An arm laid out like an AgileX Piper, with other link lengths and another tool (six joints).
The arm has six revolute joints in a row. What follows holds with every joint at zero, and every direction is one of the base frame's. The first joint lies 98.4 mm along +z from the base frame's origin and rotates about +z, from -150 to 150 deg. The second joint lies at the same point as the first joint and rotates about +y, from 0 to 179.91 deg. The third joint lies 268.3 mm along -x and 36.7 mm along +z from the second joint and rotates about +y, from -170 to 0 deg. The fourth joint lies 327.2 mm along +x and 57.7 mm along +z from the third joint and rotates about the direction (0.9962, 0, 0.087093), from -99.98 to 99.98 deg. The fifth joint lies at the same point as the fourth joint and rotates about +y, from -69.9 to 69.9 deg. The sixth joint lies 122.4 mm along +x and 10.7 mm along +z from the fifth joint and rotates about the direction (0.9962, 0, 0.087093), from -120 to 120 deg. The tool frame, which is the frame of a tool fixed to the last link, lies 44.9 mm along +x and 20.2 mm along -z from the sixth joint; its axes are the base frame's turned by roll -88.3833, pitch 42.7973 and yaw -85.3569 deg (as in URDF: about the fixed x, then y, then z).
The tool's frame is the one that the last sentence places.
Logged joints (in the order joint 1, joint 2, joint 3, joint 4, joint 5, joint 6), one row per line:
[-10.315, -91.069, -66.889, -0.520, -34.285, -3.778]
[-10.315, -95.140, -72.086, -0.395, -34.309, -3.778]
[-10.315, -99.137, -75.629, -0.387, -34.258, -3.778]
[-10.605, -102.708, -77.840, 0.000, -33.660, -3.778]
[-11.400, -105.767, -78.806, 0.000, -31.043, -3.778]
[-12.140, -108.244, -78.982, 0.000, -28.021, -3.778]
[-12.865, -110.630, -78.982, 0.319, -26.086, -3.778]
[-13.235, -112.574, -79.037, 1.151, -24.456, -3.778]
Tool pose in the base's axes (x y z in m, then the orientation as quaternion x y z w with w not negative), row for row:
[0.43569, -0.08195, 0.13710, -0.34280, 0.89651, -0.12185, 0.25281]
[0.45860, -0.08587, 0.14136, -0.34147, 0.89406, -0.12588, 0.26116]
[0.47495, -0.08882, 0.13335, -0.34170, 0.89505, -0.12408, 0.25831]
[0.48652, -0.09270, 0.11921, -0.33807, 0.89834, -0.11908, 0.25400]
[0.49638, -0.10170, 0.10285, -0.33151, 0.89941, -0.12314, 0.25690]
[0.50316, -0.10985, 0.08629, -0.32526, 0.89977, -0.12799, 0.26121]
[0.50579, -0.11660, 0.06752, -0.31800, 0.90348, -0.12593, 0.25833]
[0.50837, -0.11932, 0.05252, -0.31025, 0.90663, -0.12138, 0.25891]
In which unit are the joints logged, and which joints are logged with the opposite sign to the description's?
The joints are logged in degrees. Opposite sign: joint 2, joint 5.
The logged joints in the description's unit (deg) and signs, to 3 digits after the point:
[-10.315, 91.069, -66.889, -0.520, 34.285, -3.778]
[-10.315, 95.140, -72.086, -0.395, 34.309, -3.778]
[-10.315, 99.137, -75.629, -0.387, 34.258, -3.778]
[-10.605, 102.708, -77.840, 0.000, 33.660, -3.778]
[-11.400, 105.767, -78.806, 0.000, 31.043, -3.778]
[-12.140, 108.244, -78.982, 0.000, 28.021, -3.778]
[-12.865, 110.630, -78.982, 0.319, 26.086, -3.778]
[-13.235, 112.574, -79.037, 1.151, 24.456, -3.778]

